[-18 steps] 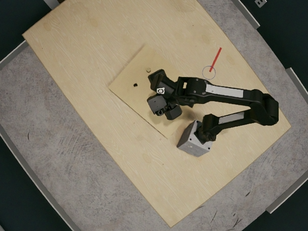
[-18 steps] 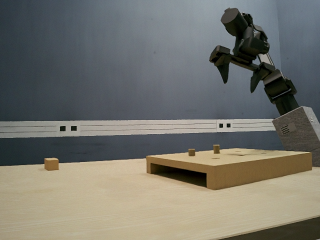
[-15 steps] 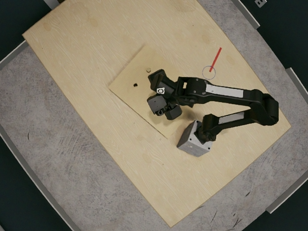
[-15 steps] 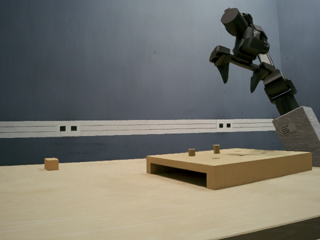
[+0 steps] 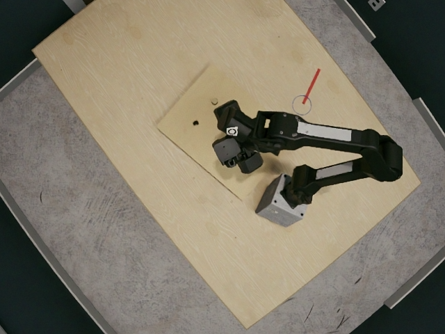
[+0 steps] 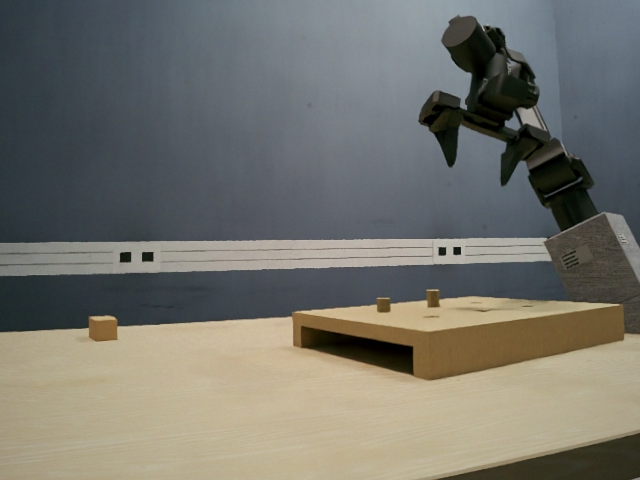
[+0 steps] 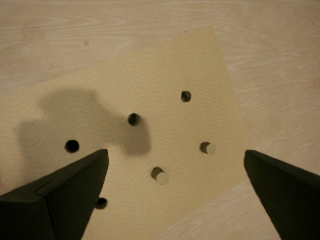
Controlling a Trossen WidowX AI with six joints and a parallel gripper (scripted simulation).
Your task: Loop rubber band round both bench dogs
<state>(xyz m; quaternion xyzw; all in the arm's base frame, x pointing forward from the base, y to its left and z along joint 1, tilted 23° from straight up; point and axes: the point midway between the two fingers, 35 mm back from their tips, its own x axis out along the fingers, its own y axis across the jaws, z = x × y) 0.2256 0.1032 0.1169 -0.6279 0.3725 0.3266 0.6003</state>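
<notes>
Right now the red strip is 2 cm behind my hand, 38 cm to the right of it and 27 cm below it. Round my hand: wooden board 3 cm ahead, 3 cm to the right, 24 cm below; small wooden cube 53 cm ahead, 34 cm to the right, 25 cm below.
</notes>
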